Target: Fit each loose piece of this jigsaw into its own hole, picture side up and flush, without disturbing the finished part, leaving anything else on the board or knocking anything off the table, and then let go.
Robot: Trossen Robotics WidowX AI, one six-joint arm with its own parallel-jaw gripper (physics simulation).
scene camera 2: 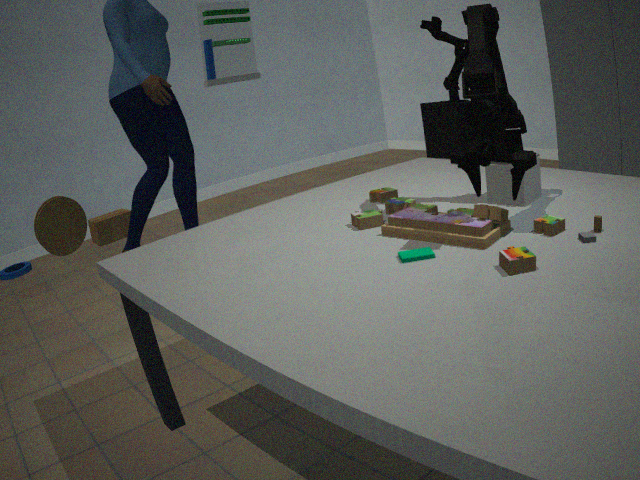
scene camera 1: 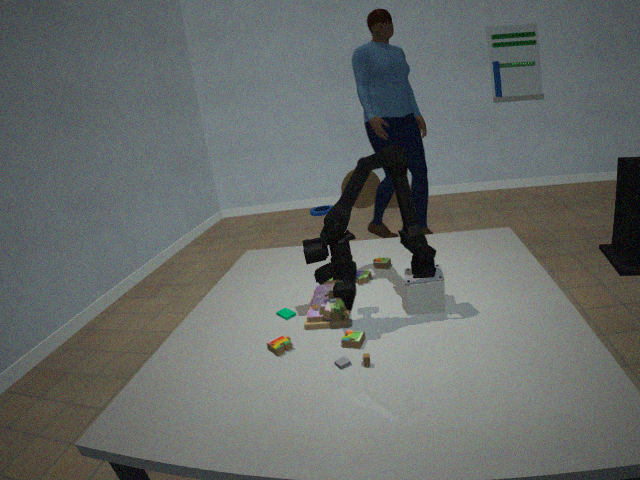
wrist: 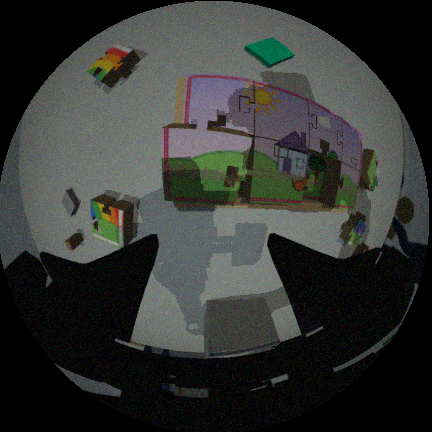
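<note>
The jigsaw board [scene camera 1: 316, 326] [scene camera 2: 439, 236] [wrist: 180, 100] holds its sky, sun and house part. A pink-and-green corner piece [scene camera 2: 491, 212] [wrist: 215, 167] rests picture side up at the board's near left in the wrist view. Its brown sides show above its neighbours, so it stands proud, with an offset at the left edge. A green piece [scene camera 2: 422, 207] [wrist: 348, 190] at the other lower corner also seems raised, a brown face at its left. My gripper [scene camera 1: 349, 304] [scene camera 2: 496, 193] [wrist: 213, 239] is open and empty, above the table on the base side of the board.
Rainbow blocks [scene camera 1: 279, 345] [scene camera 1: 353, 338] [scene camera 2: 516, 259] [wrist: 107, 220], a green-topped block [scene camera 2: 367, 219] [wrist: 371, 170], a purple-blue block [scene camera 1: 363, 276] and a back block [scene camera 1: 382, 262] surround the board. A green tile [scene camera 1: 285, 313], grey tile [scene camera 1: 342, 362] and brown peg [scene camera 1: 366, 360] lie nearby. A person [scene camera 1: 385, 82] stands behind.
</note>
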